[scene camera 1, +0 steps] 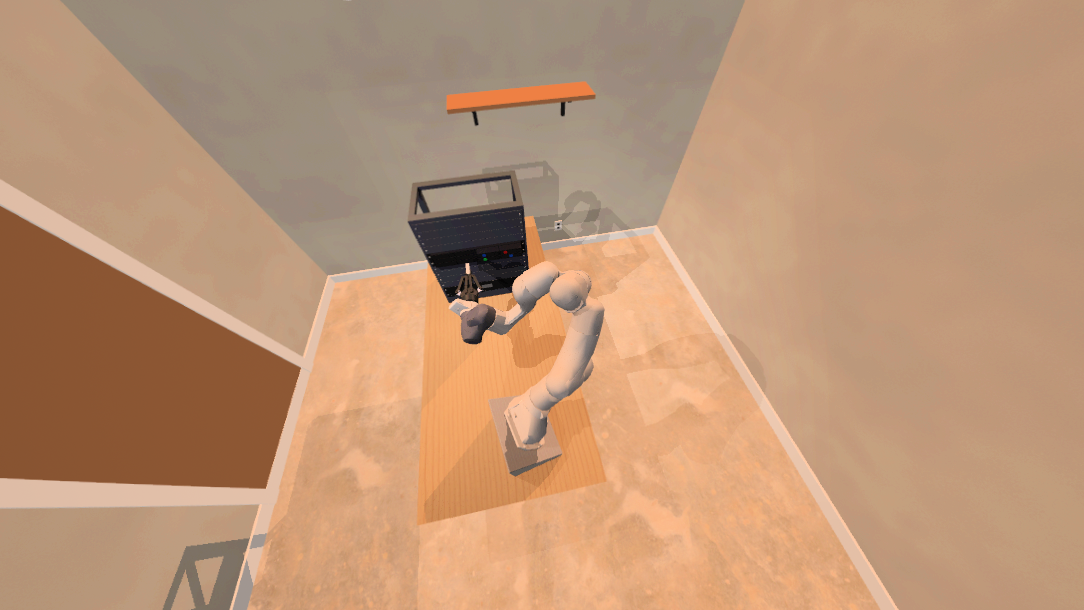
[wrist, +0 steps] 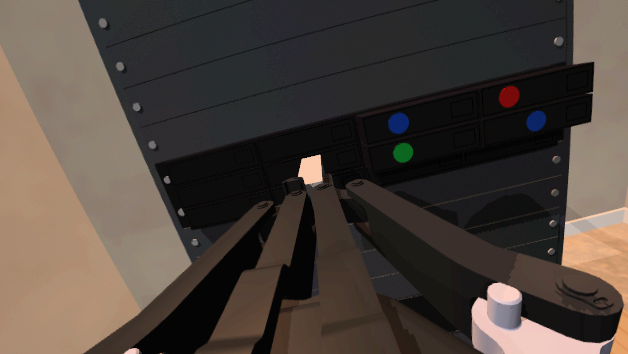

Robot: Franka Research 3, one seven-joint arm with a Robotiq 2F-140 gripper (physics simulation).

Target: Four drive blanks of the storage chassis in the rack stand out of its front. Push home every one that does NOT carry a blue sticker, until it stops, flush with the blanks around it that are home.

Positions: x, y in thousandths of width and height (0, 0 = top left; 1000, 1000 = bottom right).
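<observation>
Scene camera 1 shows a rack (scene camera 1: 415, 393), and the wrist view has the rack (wrist: 357, 306) too.
</observation>
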